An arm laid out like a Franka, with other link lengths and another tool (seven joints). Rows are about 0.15 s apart.
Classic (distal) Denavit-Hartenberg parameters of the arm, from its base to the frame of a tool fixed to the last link. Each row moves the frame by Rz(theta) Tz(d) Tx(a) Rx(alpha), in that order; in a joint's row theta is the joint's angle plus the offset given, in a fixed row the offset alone. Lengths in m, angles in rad.
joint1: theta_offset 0  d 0.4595  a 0  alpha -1.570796
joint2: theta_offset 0  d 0  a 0  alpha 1.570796
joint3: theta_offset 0  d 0.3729  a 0.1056  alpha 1.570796
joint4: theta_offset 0  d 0  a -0.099  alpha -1.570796
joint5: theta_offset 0  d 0.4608  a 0  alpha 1.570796
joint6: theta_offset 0  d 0  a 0.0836  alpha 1.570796
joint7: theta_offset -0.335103  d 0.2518  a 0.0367  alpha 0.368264
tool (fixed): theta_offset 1.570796  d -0.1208  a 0  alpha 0
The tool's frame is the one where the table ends.
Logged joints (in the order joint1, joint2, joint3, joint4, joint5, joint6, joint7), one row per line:
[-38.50, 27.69, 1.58, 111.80, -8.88, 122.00, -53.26]
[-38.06, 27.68, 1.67, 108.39, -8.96, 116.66, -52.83]
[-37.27, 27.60, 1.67, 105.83, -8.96, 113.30, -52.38]
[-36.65, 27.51, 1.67, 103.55, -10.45, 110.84, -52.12]
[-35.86, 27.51, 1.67, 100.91, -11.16, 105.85, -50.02]
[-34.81, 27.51, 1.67, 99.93, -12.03, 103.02, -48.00]
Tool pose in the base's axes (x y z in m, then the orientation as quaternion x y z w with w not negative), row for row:
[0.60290, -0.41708, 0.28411, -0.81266, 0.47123, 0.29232, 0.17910]
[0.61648, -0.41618, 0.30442, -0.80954, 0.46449, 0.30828, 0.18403]
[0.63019, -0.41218, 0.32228, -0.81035, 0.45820, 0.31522, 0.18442]
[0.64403, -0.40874, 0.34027, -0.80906, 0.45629, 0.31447, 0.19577]
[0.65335, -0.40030, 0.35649, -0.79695, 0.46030, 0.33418, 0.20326]
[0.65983, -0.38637, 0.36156, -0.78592, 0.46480, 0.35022, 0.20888]
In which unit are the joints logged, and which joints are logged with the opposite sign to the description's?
The joints are logged in degrees. Opposite sign: joint4, joint5.
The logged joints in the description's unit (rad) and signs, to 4 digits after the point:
[-0.6720, 0.4833, 0.0276, -1.9513, 0.1550, 2.1293, -0.9296]
[-0.6643, 0.4831, 0.0291, -1.8918, 0.1564, 2.0361, -0.9221]
[-0.6505, 0.4817, 0.0291, -1.8471, 0.1564, 1.9775, -0.9142]
[-0.6397, 0.4801, 0.0291, -1.8073, 0.1824, 1.9345, -0.9097]
[-0.6259, 0.4801, 0.0291, -1.7612, 0.1948, 1.8474, -0.8730]
[-0.6075, 0.4801, 0.0291, -1.7441, 0.2100, 1.7980, -0.8378]

